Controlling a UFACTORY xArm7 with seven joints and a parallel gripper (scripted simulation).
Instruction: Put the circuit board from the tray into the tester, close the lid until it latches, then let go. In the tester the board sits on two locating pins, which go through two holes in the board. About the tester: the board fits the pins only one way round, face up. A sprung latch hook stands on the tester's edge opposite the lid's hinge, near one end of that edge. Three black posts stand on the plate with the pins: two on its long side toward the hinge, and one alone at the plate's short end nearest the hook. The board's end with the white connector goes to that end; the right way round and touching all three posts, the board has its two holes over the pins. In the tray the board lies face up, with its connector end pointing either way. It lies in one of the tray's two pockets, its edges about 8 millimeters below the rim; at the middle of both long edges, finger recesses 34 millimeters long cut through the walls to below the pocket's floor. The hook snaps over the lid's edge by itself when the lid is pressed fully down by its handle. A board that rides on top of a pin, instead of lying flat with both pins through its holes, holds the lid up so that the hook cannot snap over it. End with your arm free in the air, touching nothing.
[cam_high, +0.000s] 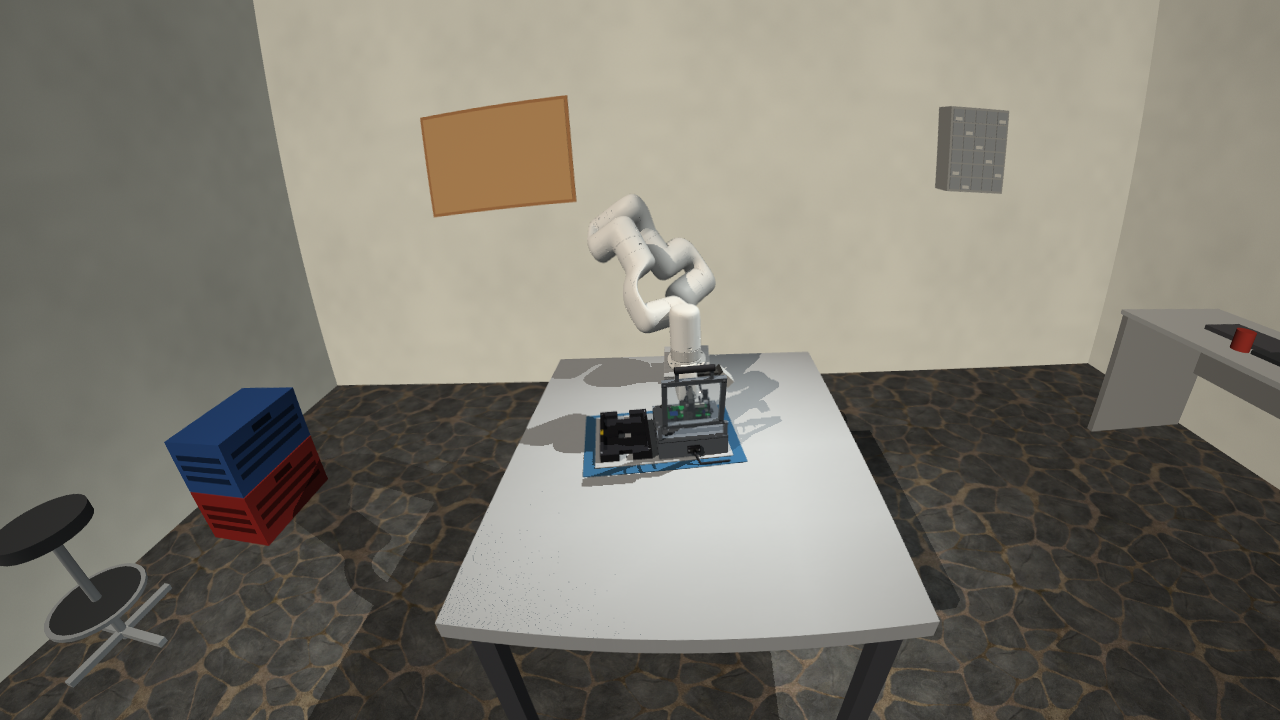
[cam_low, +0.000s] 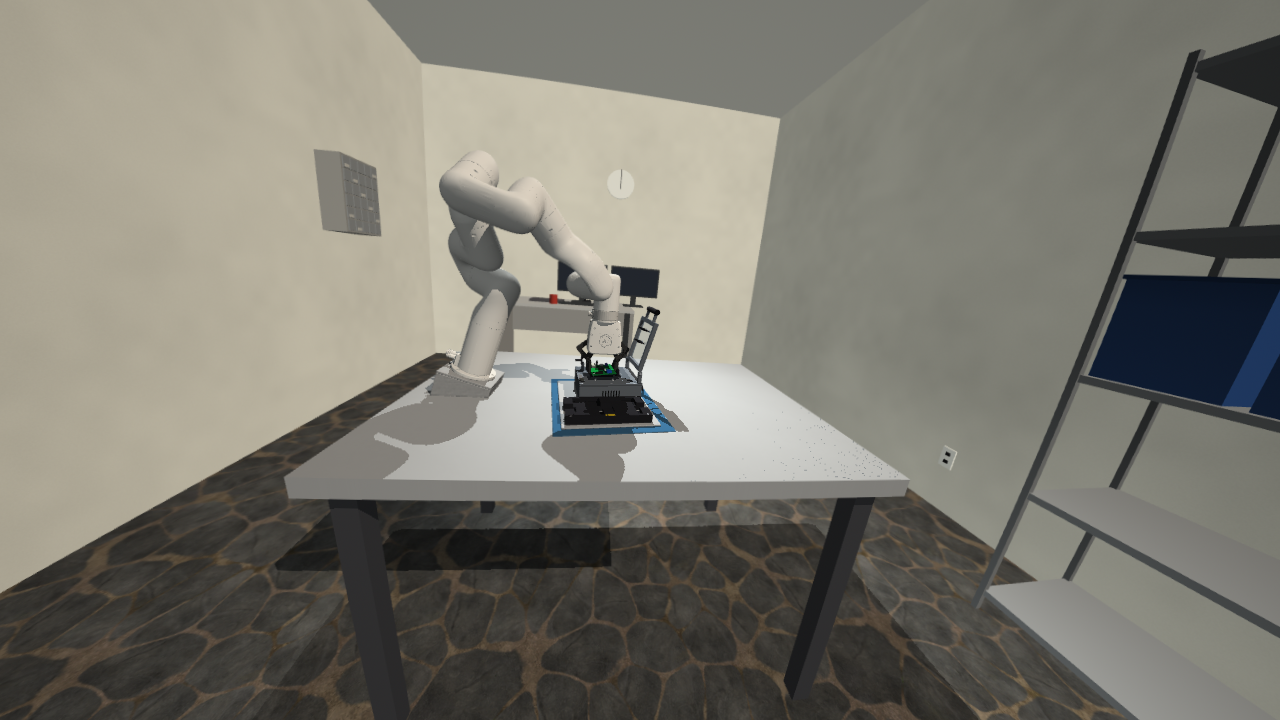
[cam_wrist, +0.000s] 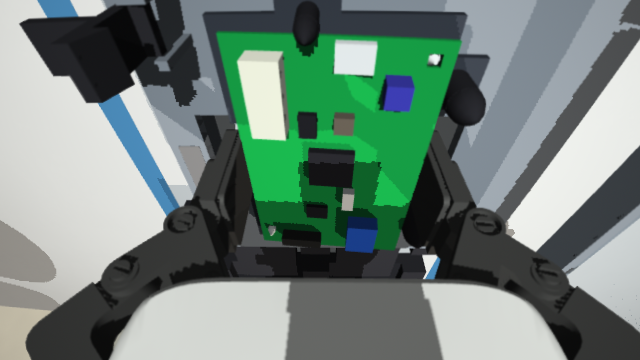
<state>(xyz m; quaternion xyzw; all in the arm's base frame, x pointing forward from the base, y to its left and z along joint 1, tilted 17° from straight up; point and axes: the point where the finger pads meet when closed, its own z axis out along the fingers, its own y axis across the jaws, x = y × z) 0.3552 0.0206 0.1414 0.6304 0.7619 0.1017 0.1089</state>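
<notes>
The green circuit board lies right at my hand. Also, from my hand: lid (120 mm ahead, 100 mm above, 20 mm to the left); tester plate (10 mm to the left, 10 mm below); black latch hook (70 mm behind, 40 mm to the left, 10 mm above).
</notes>
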